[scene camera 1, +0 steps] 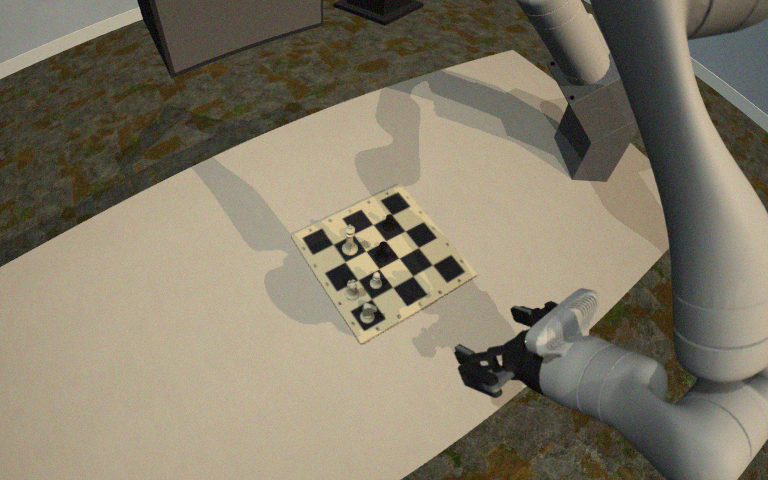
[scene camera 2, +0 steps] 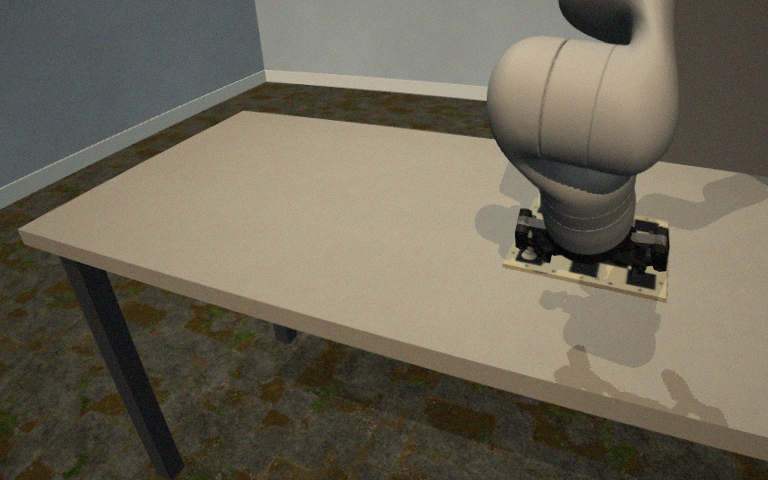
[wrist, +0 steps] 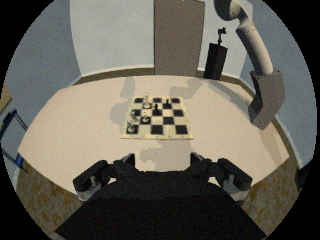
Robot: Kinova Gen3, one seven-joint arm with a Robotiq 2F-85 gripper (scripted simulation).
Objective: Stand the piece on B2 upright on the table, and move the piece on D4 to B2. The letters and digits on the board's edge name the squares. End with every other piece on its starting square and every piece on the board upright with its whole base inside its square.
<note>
The pictures show: the gripper and a chessboard.
The gripper is seen too in scene camera 2 and in the wrist view.
</note>
